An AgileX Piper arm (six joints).
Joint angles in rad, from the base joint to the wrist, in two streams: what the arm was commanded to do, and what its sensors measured. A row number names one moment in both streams.
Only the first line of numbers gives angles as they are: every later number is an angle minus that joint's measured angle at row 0.
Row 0, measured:
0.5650, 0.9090, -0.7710, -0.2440, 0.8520, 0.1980
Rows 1 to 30, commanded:
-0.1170, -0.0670, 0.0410, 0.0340, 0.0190, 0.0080
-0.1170, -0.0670, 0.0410, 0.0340, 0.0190, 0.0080
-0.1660, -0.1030, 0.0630, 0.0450, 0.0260, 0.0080
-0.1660, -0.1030, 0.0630, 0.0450, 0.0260, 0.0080
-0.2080, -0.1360, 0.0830, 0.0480, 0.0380, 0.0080
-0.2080, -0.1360, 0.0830, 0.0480, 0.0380, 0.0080
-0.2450, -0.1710, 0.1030, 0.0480, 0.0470, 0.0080
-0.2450, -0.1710, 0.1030, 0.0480, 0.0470, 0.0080
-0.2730, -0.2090, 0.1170, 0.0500, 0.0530, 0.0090
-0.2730, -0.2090, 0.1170, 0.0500, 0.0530, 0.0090
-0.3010, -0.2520, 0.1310, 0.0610, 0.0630, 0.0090
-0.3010, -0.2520, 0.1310, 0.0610, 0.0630, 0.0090
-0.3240, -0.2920, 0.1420, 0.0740, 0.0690, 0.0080
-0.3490, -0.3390, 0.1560, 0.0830, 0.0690, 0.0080
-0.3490, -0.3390, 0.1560, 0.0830, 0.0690, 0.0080
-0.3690, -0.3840, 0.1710, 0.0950, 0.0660, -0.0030
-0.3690, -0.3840, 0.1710, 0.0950, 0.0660, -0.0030
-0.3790, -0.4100, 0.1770, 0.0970, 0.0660, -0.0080
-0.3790, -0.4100, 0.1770, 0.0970, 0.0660, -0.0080
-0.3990, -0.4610, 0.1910, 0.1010, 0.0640, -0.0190
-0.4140, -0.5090, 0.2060, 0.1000, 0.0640, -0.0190
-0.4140, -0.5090, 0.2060, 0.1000, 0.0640, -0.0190
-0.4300, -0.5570, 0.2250, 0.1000, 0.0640, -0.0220
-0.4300, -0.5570, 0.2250, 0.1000, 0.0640, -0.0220
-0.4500, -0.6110, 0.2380, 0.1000, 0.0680, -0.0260
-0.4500, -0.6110, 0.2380, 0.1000, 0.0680, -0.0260
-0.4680, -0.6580, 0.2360, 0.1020, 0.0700, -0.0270
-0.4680, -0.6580, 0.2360, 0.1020, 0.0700, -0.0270
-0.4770, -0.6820, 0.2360, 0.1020, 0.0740, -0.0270
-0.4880, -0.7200, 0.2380, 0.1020, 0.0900, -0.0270
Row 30, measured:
-0.4690, -0.6670, 0.2310, 0.0990, 0.0720, -0.0110
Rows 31 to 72, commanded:
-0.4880, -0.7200, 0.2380, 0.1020, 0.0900, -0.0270
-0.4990, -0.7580, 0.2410, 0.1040, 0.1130, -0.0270
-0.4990, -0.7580, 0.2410, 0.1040, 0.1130, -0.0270
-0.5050, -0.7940, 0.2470, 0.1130, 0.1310, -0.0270
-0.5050, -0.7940, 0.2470, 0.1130, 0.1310, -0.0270
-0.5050, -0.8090, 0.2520, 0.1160, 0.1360, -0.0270
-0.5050, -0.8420, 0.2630, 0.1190, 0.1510, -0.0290
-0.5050, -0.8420, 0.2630, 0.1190, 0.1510, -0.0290
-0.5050, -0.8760, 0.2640, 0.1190, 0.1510, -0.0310
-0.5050, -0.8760, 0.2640, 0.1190, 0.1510, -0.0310
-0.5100, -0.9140, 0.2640, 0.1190, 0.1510, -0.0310
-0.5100, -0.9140, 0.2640, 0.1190, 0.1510, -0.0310
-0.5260, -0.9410, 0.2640, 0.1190, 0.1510, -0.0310
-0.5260, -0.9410, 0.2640, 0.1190, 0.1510, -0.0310
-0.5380, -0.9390, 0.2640, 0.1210, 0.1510, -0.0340
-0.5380, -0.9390, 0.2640, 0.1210, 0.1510, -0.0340
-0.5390, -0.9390, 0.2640, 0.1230, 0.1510, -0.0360
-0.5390, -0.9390, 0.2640, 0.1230, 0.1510, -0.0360
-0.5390, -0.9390, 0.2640, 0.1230, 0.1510, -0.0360
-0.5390, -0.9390, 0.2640, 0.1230, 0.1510, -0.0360
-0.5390, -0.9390, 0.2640, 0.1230, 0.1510, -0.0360
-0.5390, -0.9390, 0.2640, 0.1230, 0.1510, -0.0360
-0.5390, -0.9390, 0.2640, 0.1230, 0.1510, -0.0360
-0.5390, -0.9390, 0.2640, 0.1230, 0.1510, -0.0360
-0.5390, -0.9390, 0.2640, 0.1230, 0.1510, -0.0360
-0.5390, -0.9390, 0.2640, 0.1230, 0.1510, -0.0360
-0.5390, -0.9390, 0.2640, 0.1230, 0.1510, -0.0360
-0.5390, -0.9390, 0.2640, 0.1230, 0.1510, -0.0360
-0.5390, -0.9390, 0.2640, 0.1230, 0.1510, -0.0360
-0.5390, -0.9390, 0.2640, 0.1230, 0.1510, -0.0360
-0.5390, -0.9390, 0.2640, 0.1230, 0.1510, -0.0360
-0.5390, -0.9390, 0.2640, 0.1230, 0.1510, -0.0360
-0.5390, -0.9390, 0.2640, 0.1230, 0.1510, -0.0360
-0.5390, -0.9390, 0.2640, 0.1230, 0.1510, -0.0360
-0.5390, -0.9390, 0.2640, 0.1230, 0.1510, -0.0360
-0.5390, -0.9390, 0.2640, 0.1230, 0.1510, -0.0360
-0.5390, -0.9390, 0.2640, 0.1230, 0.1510, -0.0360
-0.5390, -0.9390, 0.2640, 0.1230, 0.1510, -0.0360
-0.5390, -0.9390, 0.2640, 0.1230, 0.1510, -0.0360
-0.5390, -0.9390, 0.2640, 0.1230, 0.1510, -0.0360
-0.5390, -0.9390, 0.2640, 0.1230, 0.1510, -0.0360
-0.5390, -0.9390, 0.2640, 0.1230, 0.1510, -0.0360
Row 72, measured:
-0.5320, -0.9150, 0.2600, 0.1250, 0.1510, -0.0260
